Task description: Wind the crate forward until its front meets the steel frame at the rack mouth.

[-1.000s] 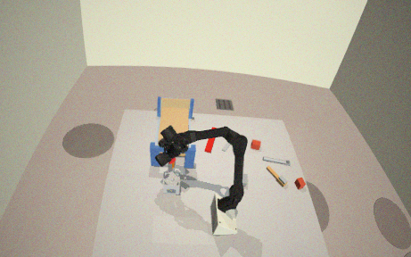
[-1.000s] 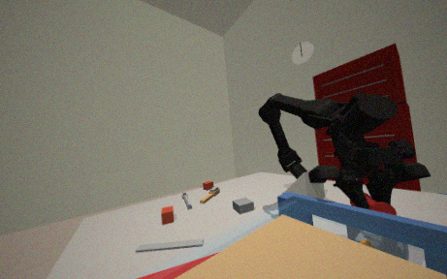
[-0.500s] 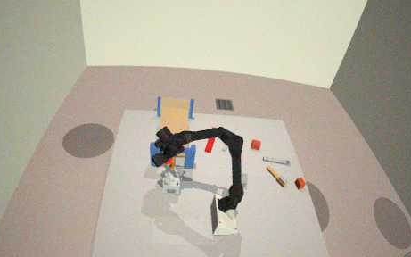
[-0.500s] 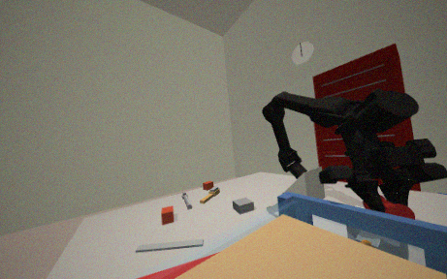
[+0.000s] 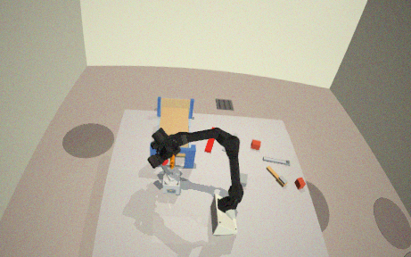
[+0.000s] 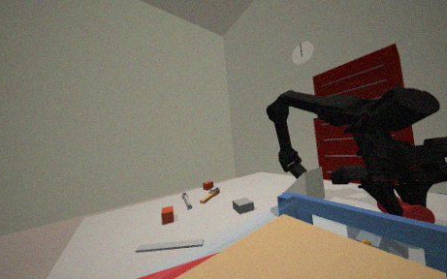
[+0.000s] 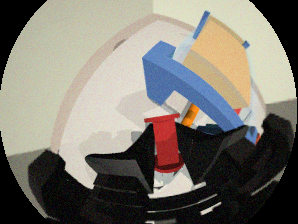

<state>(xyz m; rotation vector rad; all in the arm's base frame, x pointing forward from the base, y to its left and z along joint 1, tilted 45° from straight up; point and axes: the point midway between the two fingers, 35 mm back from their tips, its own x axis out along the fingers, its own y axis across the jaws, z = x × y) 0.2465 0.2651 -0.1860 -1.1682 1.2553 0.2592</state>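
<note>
Now: the winch handle 40 mm behind my gripper tip, 30 mm to the right of it and 30 mm below it. Round my gripper tip: red knob: 10 mm behind, 10 mm to the right; blue frame: 70 mm ahead, 60 mm to the right, 20 mm below; grey winch: 110 mm behind, 80 mm to the right, 100 mm below.
</note>
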